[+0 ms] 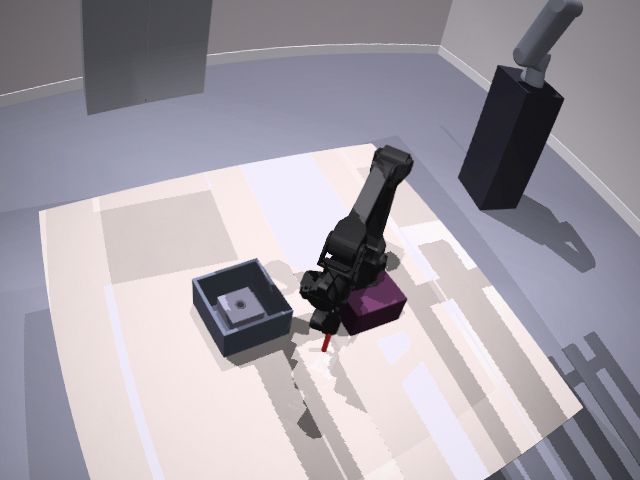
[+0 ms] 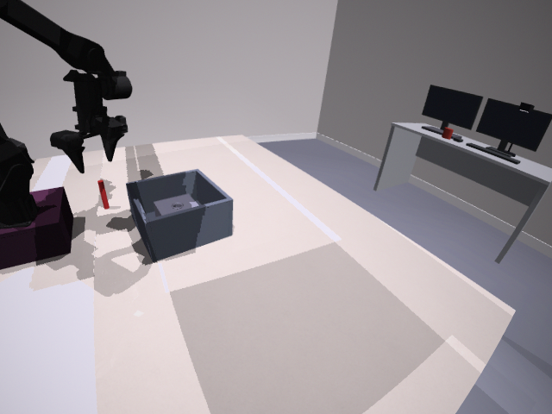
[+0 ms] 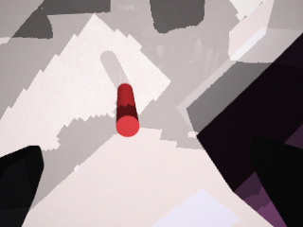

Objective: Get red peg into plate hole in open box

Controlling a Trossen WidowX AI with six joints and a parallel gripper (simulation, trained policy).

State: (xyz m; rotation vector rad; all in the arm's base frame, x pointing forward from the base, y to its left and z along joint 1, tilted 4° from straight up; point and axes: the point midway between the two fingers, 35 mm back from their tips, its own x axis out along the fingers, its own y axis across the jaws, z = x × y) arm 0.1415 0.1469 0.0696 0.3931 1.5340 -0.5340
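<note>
Now: the red peg 10 mm to the left of my gripper tip and 80 mm below it. From my gripper tip the other things lie so: pale plate: 190 mm ahead, 120 mm to the right, 80 mm below; then grey box: 190 mm ahead, 120 mm to the right, 100 mm below.
</note>
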